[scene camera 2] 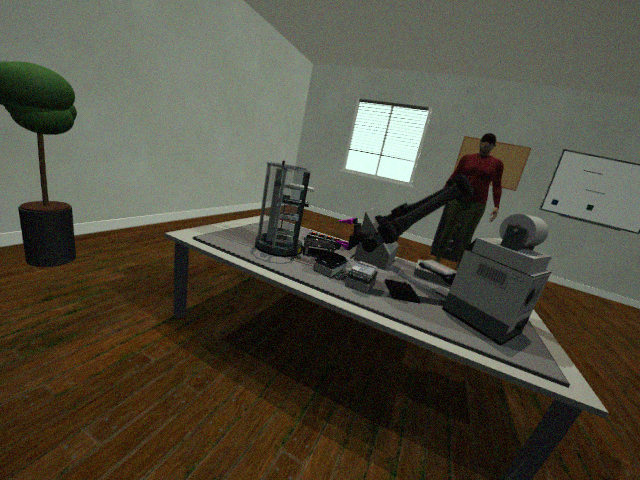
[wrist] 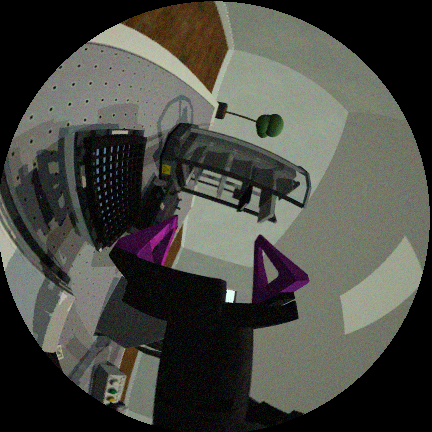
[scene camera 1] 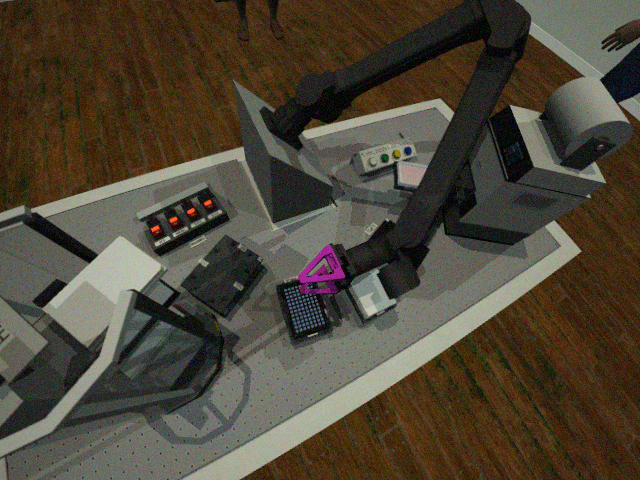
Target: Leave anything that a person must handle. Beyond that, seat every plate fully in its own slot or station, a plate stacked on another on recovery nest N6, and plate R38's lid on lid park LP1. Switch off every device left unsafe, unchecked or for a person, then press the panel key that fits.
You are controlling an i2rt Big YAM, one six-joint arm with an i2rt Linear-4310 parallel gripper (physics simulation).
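Places are measured from the arm's base along level axes (x left, y ahead, z down), in millimetres.
Pixels of known places: gripper, fingertip midpoint: (scene camera 2: 337,230) (wrist: 218,228) (scene camera 1: 299,286); arm's base at its link origin: (scene camera 1: 280,131).
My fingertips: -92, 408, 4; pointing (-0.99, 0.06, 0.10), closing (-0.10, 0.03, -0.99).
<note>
For each thing: its middle in the pictures, then the offset to it from my fingertips, as dx, dy, dz. "*": a spot on its surface instead.
- dark plate with blue wells, body centre: (wrist: 117,188) (scene camera 1: 304,306) (scene camera 2: 332,258) +13, +16, +130
- light-topped plate at the middle of its body: (scene camera 1: 368,286) (scene camera 2: 364,268) +178, +29, +117
- pink-topped plate at the middle of its body: (scene camera 1: 419,175) (scene camera 2: 438,266) +455, -213, +65
- switch strip at a spot on its surface: (scene camera 1: 187,226) * -205, -295, +152
- key panel at the middle of its body: (scene camera 1: 384,156) (scene camera 2: 436,273) +458, -374, +150
- dark block with clips, body centre: (scene camera 1: 224,274) (wrist: 158,213) (scene camera 2: 318,246) -143, -132, +154
- clear-walled plate tower at the middle of its body: (scene camera 1: 114,340) (wrist: 238,174) (scene camera 2: 285,206) -315, -4, -32
- grey machine with a roll, body centre: (scene camera 1: 524,168) (scene camera 2: 503,271) +687, -90, -36
- black pad at a spot on its surface: (scene camera 2: 402,290) * +351, -48, +177
My gripper (scene camera 1: 301,287) (scene camera 2: 341,231) (wrist: 218,228) has magenta fingers, spread open and empty. In scene camera 1 it is over the back end of a dark plate with blue wells (scene camera 1: 306,311) (scene camera 2: 330,259) (wrist: 117,185), which sits on a low stand. A light-topped plate (scene camera 1: 369,298) (scene camera 2: 362,270) sits on the stand to the right, partly under the wrist. A pink-topped plate (scene camera 1: 409,174) (scene camera 2: 436,267) is near the right-hand machine, partly hidden by the arm. A switch strip (scene camera 1: 187,226) has several orange-lit switches. The key panel (scene camera 1: 386,158) (wrist: 113,385) has white, green, yellow and blue keys.
A dark block with clips (scene camera 1: 224,273) lies left of the dark plate. A clear-walled plate tower (scene camera 1: 170,356) (scene camera 2: 283,211) (wrist: 235,175) stands farther left. The arm's wedge-shaped base (scene camera 1: 289,178) is at the back. A grey machine with a roll (scene camera 1: 511,201) (scene camera 2: 498,289) stands right. A black pad (scene camera 2: 402,290) lies nearby.
</note>
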